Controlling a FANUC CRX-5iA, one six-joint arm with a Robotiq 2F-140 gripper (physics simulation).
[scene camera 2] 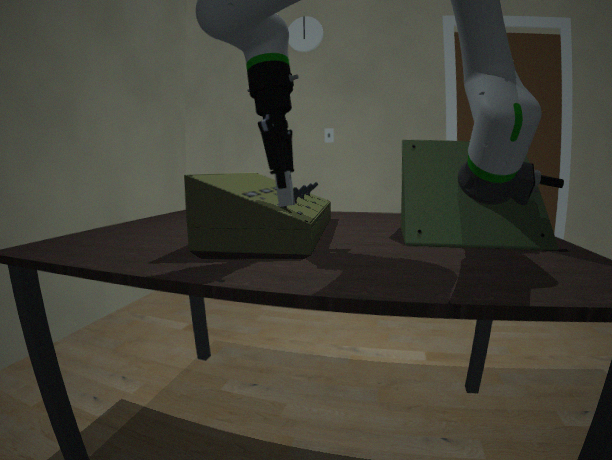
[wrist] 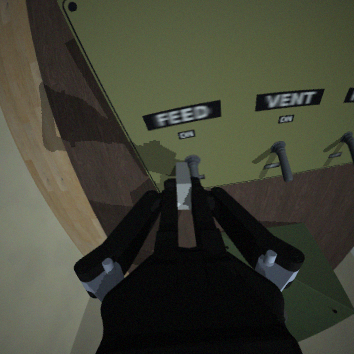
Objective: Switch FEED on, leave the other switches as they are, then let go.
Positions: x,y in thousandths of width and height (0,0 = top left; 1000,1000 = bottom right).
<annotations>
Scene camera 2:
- my gripper: 470,447
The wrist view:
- my gripper: 513,484
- olive switch box: 640,261
</annotations>
